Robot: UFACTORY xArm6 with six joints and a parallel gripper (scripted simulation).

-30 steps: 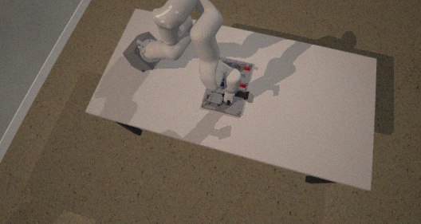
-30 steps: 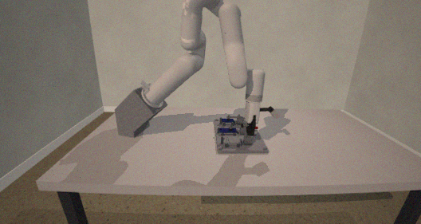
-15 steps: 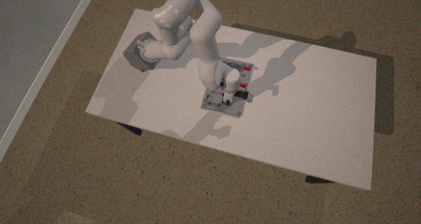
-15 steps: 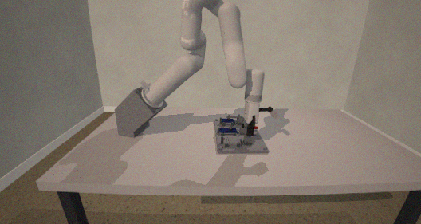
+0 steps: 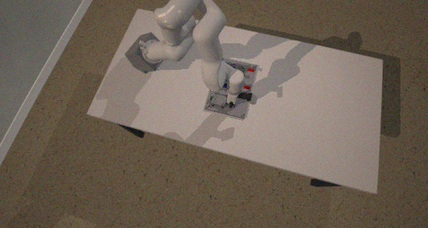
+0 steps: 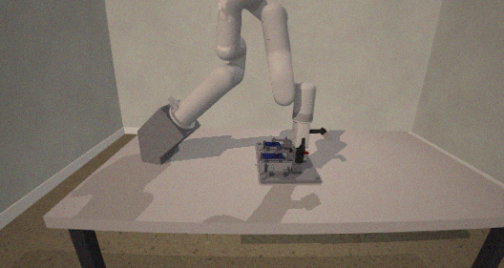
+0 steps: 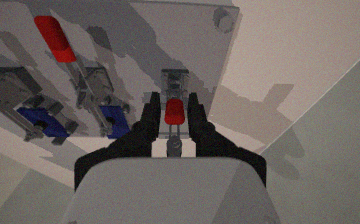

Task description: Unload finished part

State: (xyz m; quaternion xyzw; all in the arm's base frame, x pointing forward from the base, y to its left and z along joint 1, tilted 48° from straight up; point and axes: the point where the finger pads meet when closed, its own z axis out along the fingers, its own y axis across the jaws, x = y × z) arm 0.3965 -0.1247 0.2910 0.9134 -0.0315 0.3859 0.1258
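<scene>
Now: hand 9 cm past the grey finished part, 2 cm to the right of it and 6 cm above it. From my hand the other things lie so: grey fixture plate (1 cm behind, 11 cm to the left, 8 cm below).
</scene>
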